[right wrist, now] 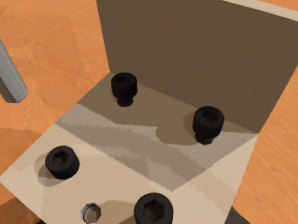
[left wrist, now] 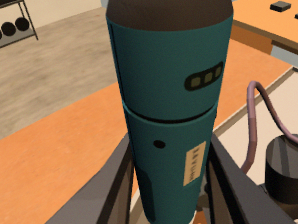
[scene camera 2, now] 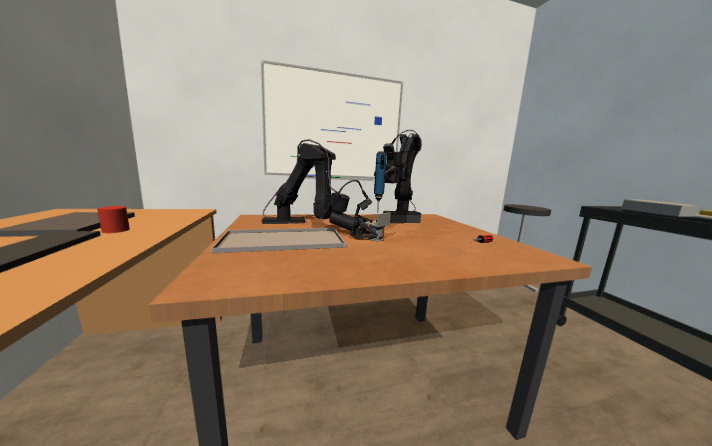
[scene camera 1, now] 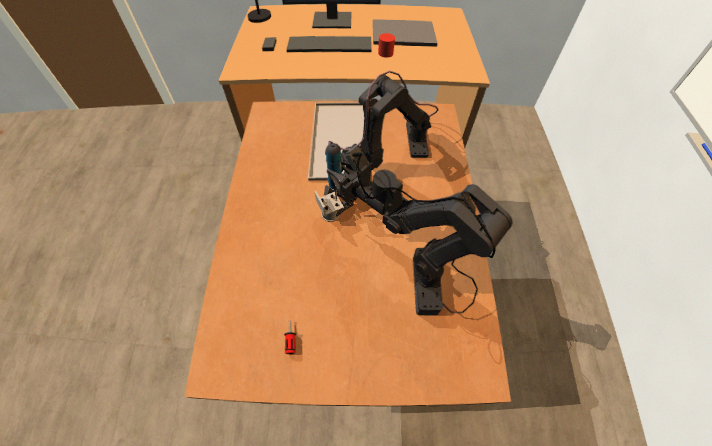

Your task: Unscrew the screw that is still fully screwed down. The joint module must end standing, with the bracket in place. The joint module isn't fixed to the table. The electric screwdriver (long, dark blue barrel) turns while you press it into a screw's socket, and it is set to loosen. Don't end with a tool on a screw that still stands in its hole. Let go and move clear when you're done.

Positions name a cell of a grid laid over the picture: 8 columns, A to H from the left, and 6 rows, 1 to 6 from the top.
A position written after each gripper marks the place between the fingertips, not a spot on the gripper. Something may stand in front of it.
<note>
In view: the left gripper (left wrist: E4), a dark blue electric screwdriver (left wrist: E2), a l-shaped bracket (right wrist: G2) and a grey tray (scene camera 1: D2).
The grey tray also shows in scene camera 2 (scene camera 2: D4). The right wrist view misses the grey tray: it is out of frame.
</note>
